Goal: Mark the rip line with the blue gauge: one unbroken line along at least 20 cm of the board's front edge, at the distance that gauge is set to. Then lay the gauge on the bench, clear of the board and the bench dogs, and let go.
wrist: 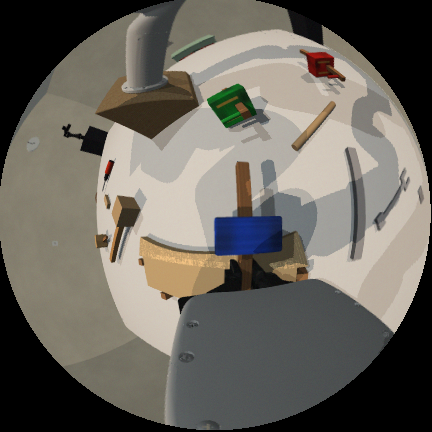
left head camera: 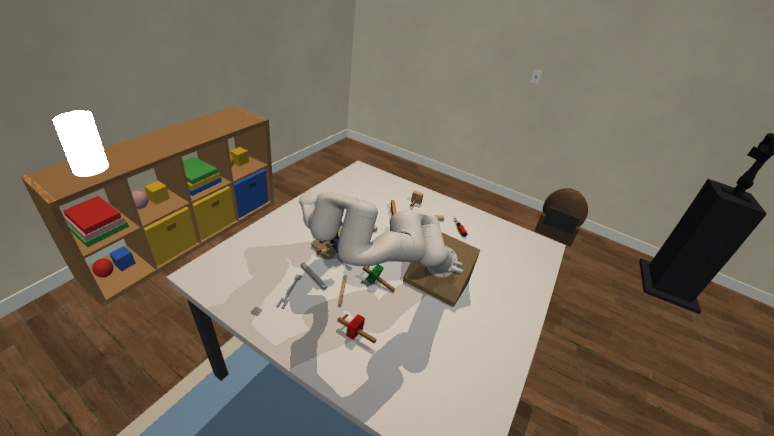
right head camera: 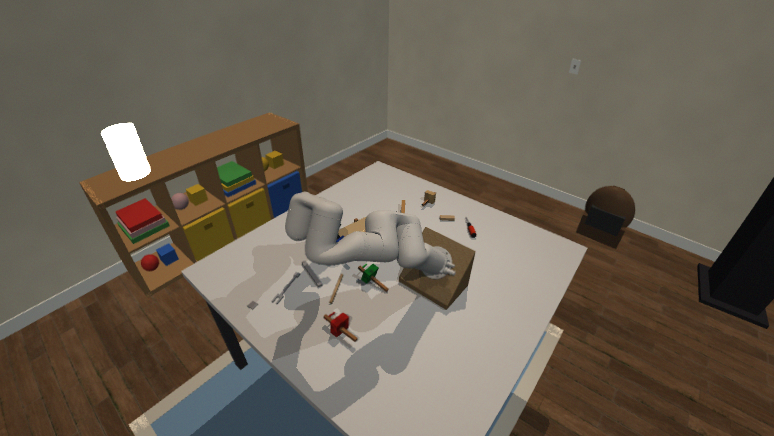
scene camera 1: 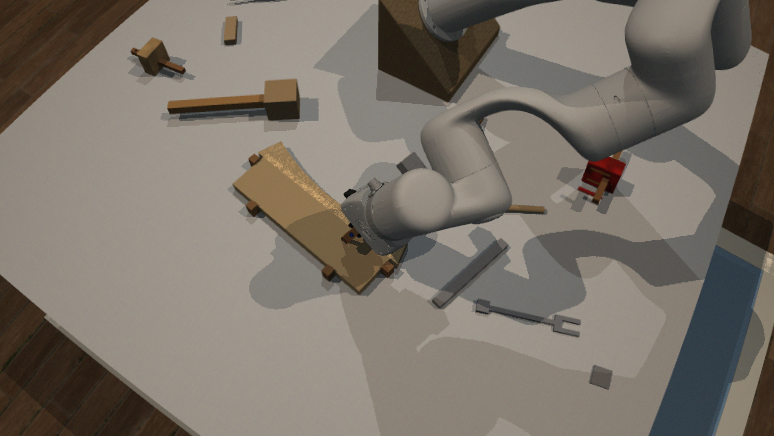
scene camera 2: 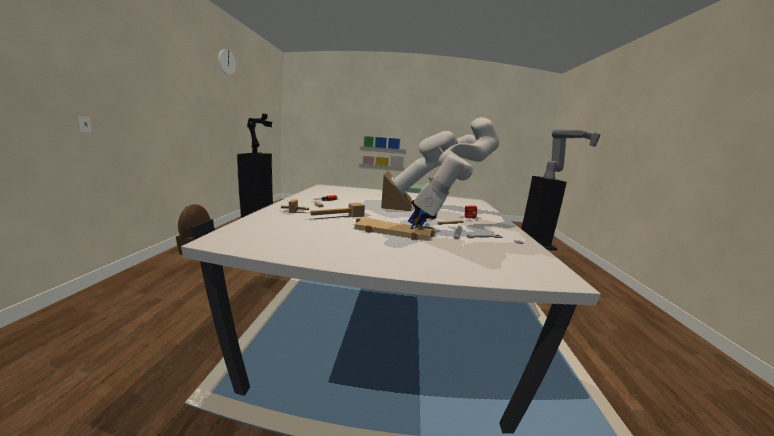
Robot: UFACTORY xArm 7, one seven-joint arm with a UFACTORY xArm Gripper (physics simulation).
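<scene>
The blue gauge has a blue head on a brown wooden beam. My gripper is shut on it, with black fingers close about the beam behind the head; the hand partly hides them. The gauge's beam end shows tilted over the right part of the tan board in scene camera 1. The head is by the board's bright, robot-side edge in the wrist view; contact cannot be told. Brown bench dogs stand at the board's sides. No marked line can be made out.
A green gauge and a red gauge lie towards the robot's side. A wooden dowel, a grey bar and a fork-ended tool lie beyond the board's right end. A mallet lies behind the board.
</scene>
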